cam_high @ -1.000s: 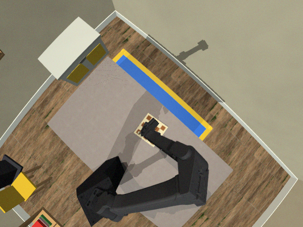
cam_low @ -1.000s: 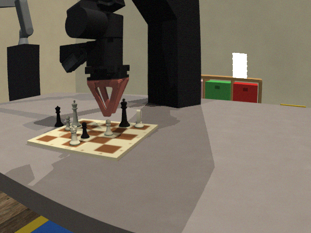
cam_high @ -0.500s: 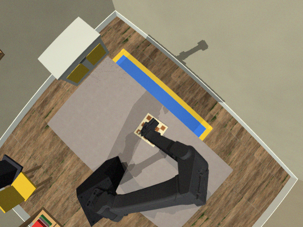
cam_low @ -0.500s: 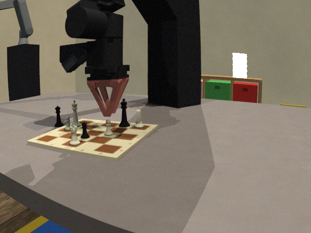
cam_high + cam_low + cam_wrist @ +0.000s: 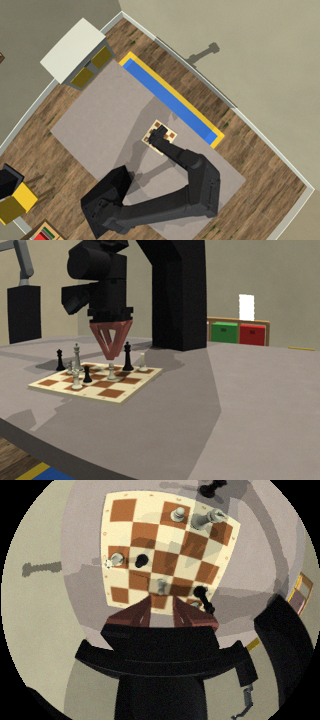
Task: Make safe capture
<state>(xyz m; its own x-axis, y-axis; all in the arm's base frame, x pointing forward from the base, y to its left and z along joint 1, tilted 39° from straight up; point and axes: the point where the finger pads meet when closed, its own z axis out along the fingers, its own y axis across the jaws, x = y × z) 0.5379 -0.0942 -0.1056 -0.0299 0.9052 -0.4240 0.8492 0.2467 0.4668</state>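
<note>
The chessboard lies 5 cm below my hand and 4 cm to the right of it. From my hand the other things lie so: black pawn 4 cm to the right, 4 cm below, 3 cm ahead; then white rook 7 cm ahead, 5 cm to the right, 3 cm below; then tall black piece 7 cm behind, 2 cm below, 1 cm to the left.
</note>
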